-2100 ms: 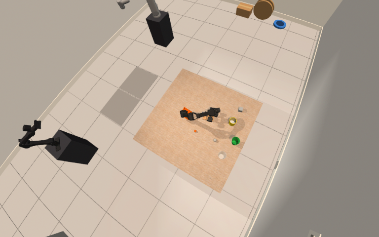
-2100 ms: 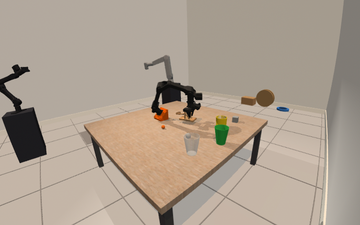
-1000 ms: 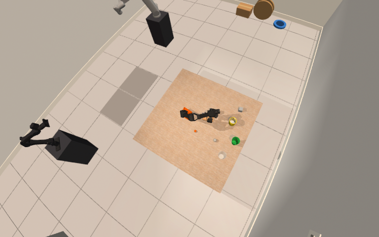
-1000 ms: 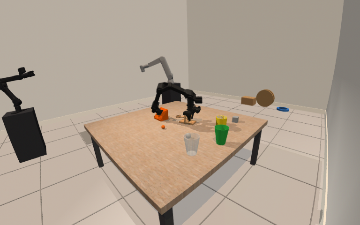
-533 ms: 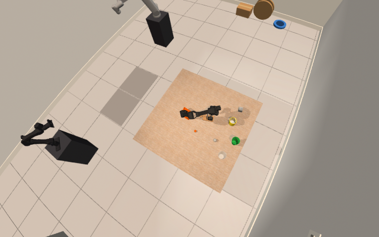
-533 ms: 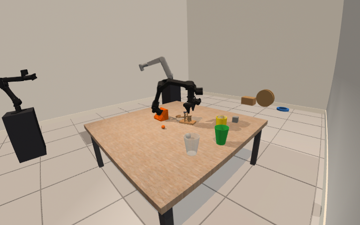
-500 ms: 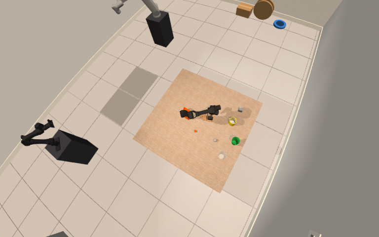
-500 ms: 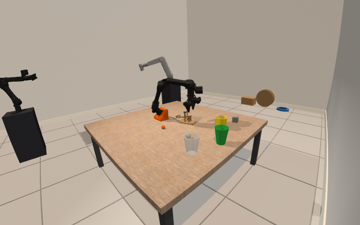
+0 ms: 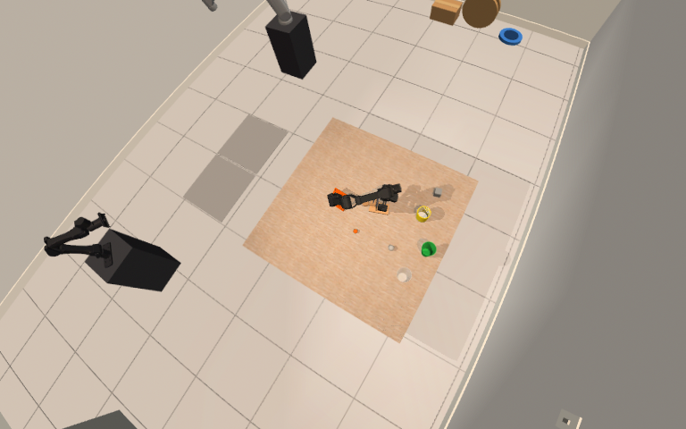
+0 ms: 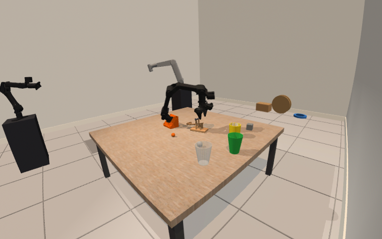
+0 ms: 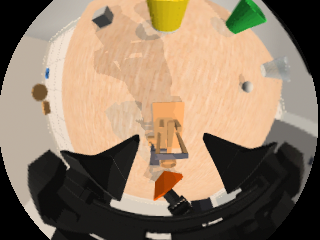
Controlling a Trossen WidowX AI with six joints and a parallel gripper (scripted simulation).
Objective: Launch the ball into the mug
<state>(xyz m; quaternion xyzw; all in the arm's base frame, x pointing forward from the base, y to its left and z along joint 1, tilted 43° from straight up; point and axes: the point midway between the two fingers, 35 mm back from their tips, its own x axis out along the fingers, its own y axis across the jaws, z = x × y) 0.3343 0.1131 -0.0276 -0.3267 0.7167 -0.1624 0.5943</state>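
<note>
Now: gripper tip 25 cm to the left of the orange ball, 10 cm past it and 10 cm above it. The rest, counted from my gripper tip: catapult 7 cm behind, 6 cm below, 1 cm to the right; then grey cube 29 cm to the left, 29 cm ahead, 9 cm below; then yellow mug 27 cm ahead, 9 cm below, 7 cm to the left.
</note>
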